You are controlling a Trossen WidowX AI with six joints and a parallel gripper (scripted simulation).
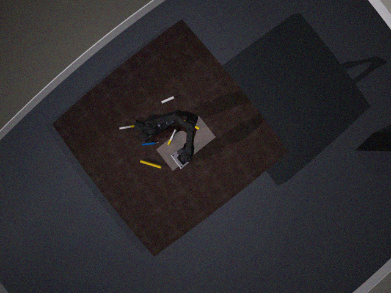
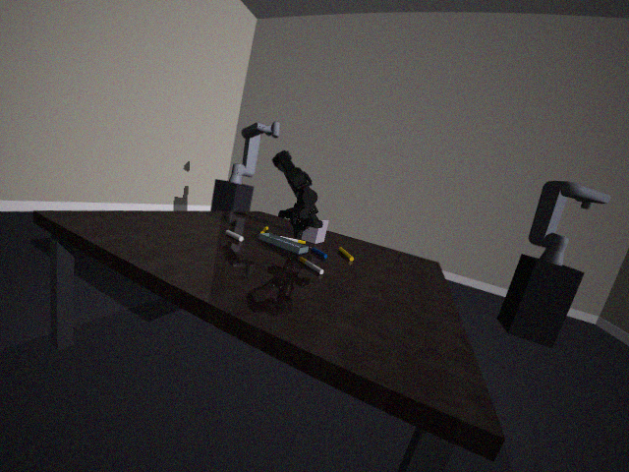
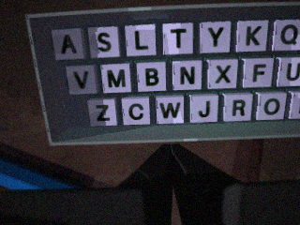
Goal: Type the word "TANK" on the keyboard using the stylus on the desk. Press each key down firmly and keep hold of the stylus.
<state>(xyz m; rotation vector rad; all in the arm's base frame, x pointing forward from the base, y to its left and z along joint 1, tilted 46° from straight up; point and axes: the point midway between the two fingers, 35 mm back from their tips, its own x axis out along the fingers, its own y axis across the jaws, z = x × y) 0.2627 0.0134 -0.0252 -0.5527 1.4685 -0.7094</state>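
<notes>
My gripper tip is 40 mm past the blue stylus, 80 mm to the right of it and 30 mm above it. The rest, counted from my gripper tip: yellow pen: 150 mm behind, 180 mm to the left, 30 mm below.
</notes>
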